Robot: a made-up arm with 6 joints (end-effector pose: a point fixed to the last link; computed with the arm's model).
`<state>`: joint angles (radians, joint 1 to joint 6).
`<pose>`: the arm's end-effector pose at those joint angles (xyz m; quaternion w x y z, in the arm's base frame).
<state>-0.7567 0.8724 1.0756 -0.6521 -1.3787 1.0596</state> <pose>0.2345 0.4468 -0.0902 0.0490 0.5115 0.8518 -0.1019</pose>
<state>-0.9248 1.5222 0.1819 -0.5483 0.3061 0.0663</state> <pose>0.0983 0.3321 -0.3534 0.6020 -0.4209 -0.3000 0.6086</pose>
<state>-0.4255 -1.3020 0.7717 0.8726 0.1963 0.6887</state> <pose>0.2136 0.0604 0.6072 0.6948 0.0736 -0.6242 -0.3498</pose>
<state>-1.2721 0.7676 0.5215 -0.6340 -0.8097 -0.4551</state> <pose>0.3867 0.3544 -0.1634 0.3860 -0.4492 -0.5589 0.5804</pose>
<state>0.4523 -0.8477 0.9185 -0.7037 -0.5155 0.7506</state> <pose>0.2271 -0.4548 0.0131 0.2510 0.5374 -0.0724 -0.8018</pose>
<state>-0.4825 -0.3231 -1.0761 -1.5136 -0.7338 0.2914</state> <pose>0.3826 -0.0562 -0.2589 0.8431 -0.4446 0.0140 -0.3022</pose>
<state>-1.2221 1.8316 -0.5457 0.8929 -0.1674 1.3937</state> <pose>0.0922 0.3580 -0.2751 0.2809 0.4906 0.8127 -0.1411</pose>
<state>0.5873 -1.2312 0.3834 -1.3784 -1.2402 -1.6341</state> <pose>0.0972 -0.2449 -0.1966 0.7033 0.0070 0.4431 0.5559</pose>
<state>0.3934 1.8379 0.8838 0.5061 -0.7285 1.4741</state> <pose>0.1626 0.4058 -0.2053 0.1505 -0.5805 -0.7597 0.2514</pose>
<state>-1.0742 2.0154 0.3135 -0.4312 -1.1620 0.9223</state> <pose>-0.2525 0.5276 0.1157 0.2271 -0.0741 -0.9699 0.0463</pose>
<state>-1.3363 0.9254 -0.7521 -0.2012 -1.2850 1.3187</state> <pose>-0.0177 0.5371 -0.0539 0.4245 -0.4516 -0.7838 0.0394</pose>
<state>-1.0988 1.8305 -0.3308 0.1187 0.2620 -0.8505</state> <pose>-0.0325 0.2748 -0.3884 0.4480 -0.1346 -0.1365 0.8733</pose>
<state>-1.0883 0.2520 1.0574 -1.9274 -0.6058 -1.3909</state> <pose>0.3742 0.3586 0.0755 0.5237 -0.0316 -0.5780 0.6251</pose>
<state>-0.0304 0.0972 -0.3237 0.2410 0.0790 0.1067</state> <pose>-0.2468 -0.2568 -0.0823 0.3132 -0.3887 0.4469 0.7424</pose>
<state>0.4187 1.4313 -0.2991 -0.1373 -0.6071 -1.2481</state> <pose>-0.1652 0.4817 0.2206 0.4359 0.7703 0.1263 0.4480</pose>
